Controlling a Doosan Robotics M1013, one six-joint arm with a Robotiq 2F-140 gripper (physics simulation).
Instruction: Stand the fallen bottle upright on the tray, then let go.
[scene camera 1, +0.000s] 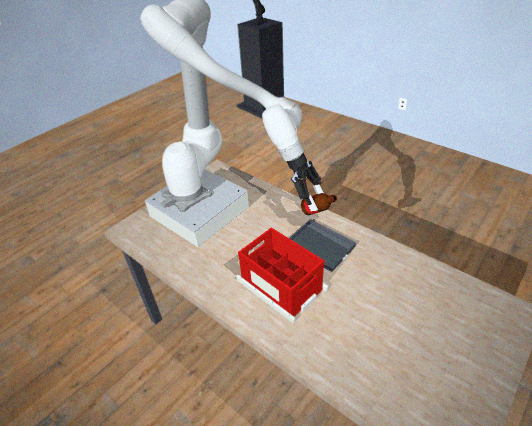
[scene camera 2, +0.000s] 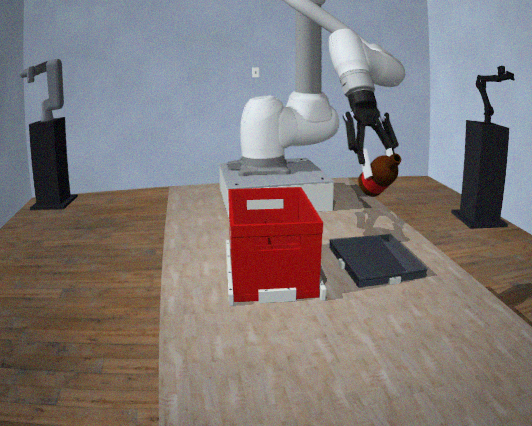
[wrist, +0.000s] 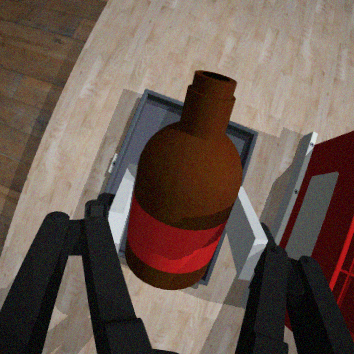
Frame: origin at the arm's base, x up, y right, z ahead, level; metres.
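Where they show: gripper, between the fingertips: (scene camera 1: 318, 204) (scene camera 2: 381, 176) (wrist: 182, 192); arm's base, origin of its link: (scene camera 1: 187, 195) (scene camera 2: 263, 168).
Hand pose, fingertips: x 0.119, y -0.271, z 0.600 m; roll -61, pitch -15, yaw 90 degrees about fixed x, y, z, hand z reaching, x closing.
Things, the pixels of their top centre, and the offset from my fingertips. Level surfaces: height alone.
- brown bottle, centre of its top: (wrist: 201, 174) (scene camera 2: 383, 149) (scene camera 1: 321, 191) dx +0.072, dy -0.002, dz +0.007 m
- red crate, centre of its top: (scene camera 2: 270, 203) (scene camera 1: 280, 256) dx -0.049, dy +0.282, dz +0.059 m
- table, height of its surface: dx -0.225 m
The brown bottle (scene camera 1: 326, 201) (scene camera 2: 384, 172) (wrist: 190, 170) with a red label is held in the air, tilted, its neck slanting up and its base lower. My gripper (scene camera 1: 315, 196) (scene camera 2: 378, 162) (wrist: 182, 192) is shut on the bottle, with its white finger pads on both sides around the label. The dark grey tray (scene camera 1: 322, 246) (scene camera 2: 370, 257) (wrist: 157, 120) lies on the table. The bottle is well above the table, nearer the robot base than the tray in both scene views. In the wrist view the bottle hides much of the tray.
A red crate (scene camera 1: 311, 292) (scene camera 2: 275, 265) (wrist: 324, 156) with compartments stands beside the tray, with white holders around its foot. The arm's pale base block (scene camera 1: 175, 226) (scene camera 2: 315, 195) stands at the back of the table (scene camera 1: 400, 325) (scene camera 2: 350, 360).
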